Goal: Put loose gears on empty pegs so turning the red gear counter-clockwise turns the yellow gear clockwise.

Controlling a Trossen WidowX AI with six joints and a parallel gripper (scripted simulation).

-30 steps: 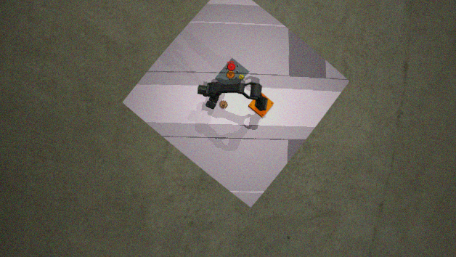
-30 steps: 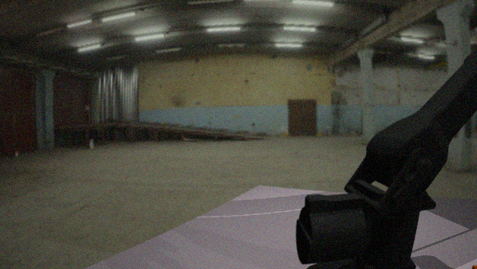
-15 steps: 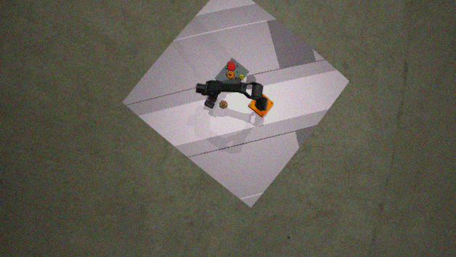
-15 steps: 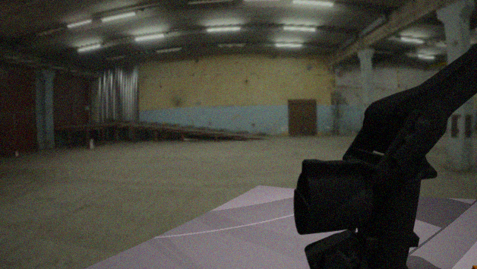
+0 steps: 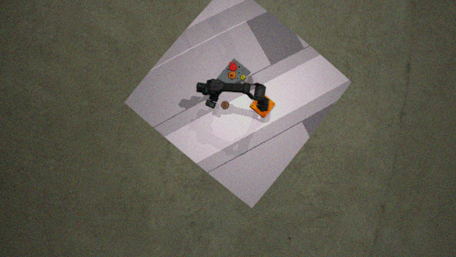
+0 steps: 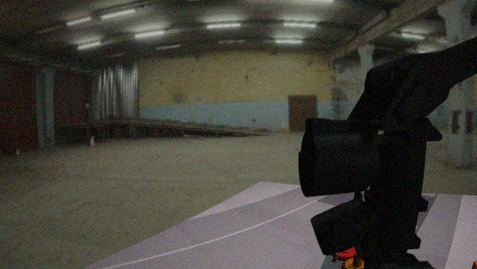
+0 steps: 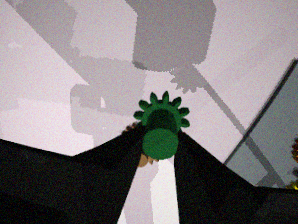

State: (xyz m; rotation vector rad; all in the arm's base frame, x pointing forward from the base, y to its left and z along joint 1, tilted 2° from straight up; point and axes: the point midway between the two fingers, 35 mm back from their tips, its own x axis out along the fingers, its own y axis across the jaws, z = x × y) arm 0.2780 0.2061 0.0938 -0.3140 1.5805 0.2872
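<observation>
The yellow gear lies 20 mm behind my gripper tip, 260 mm to the right of it and 90 mm below it. Also, from my gripper tip: orange gear 50 mm ahead, 210 mm to the right, 80 mm below; then small green gear 10 mm below; then brown gear 80 mm behind, 10 mm to the right, 90 mm below.
</observation>
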